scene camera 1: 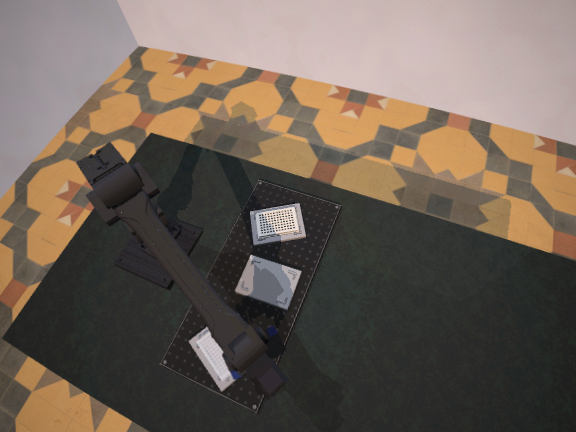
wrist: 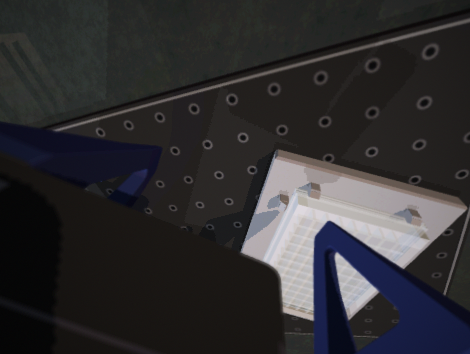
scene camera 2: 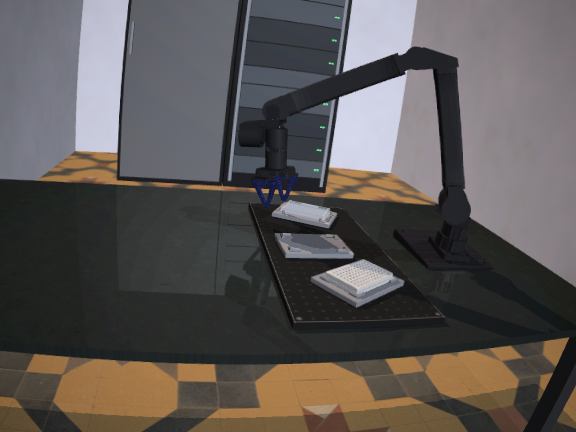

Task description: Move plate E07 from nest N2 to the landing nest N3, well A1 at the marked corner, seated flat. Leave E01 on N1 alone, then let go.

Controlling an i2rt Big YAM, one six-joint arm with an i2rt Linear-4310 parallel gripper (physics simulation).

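Observation:
A clear, gridded plate (scene camera 1: 215,356) (scene camera 2: 305,211) (wrist: 295,245) lies flat between the corner posts of one end nest (scene camera 1: 223,386) (scene camera 2: 327,223) (wrist: 365,192). A white opaque well plate (scene camera 1: 277,221) (scene camera 2: 360,275) sits on the other end nest (scene camera 1: 299,232) (scene camera 2: 357,300). The middle nest (scene camera 1: 270,282) (scene camera 2: 315,245) is bare, with corner posts showing. I can read no labels or the A1 mark, so I cannot tell which plate is E07. My gripper (scene camera 1: 254,353) (scene camera 2: 275,202) (wrist: 243,195) is open and empty, above and to one side of the clear plate. My gripper's body hides part of that plate in the wrist view.
The three nests stand on a black perforated board (scene camera 1: 320,225) (scene camera 2: 310,315) (wrist: 215,120) on a dark table (scene camera 1: 425,300) (scene camera 2: 165,300). My arm's base (scene camera 2: 415,250) stands beside the board. A grey cabinet (scene camera 2: 175,90) stands behind the table.

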